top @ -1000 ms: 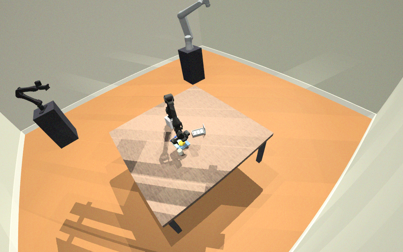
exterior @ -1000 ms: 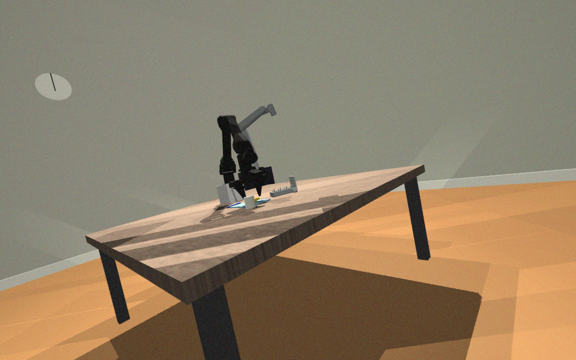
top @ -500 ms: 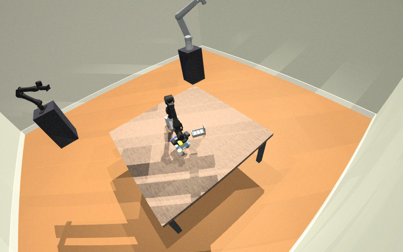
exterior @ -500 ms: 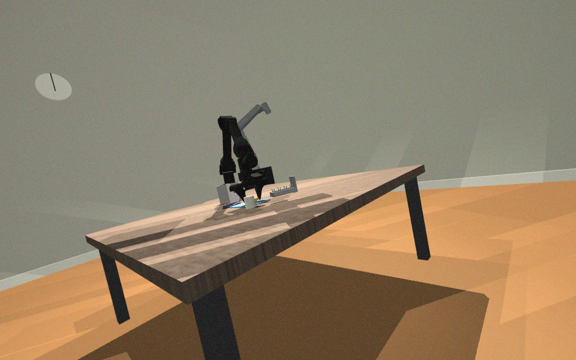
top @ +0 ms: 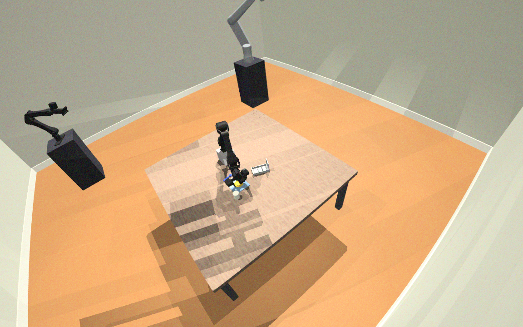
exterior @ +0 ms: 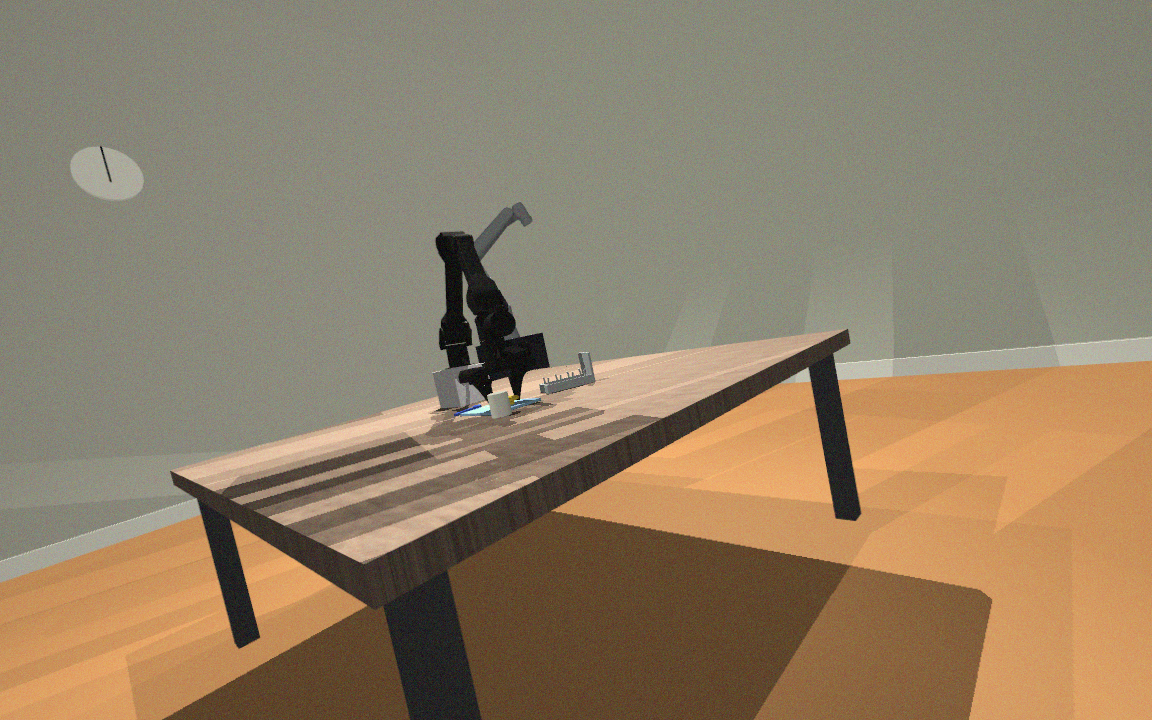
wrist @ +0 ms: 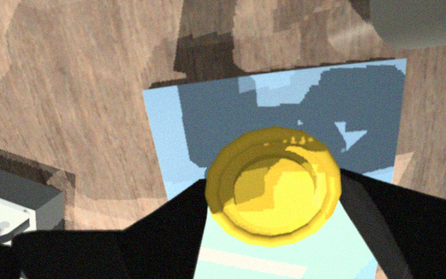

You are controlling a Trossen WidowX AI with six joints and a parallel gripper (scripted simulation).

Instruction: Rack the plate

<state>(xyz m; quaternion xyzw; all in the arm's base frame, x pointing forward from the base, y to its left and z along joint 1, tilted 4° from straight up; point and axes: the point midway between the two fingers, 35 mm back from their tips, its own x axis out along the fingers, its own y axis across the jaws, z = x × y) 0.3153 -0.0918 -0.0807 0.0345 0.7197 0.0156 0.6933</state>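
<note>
Now: gripper tip 20 mm past the light blue mat and 10 mm above it. Round my gripper tip: grey dish rack 210 mm to the left, 20 mm above; white cup 80 mm to the right, 80 mm ahead, 20 mm above; yellow plate 10 mm above.
</note>
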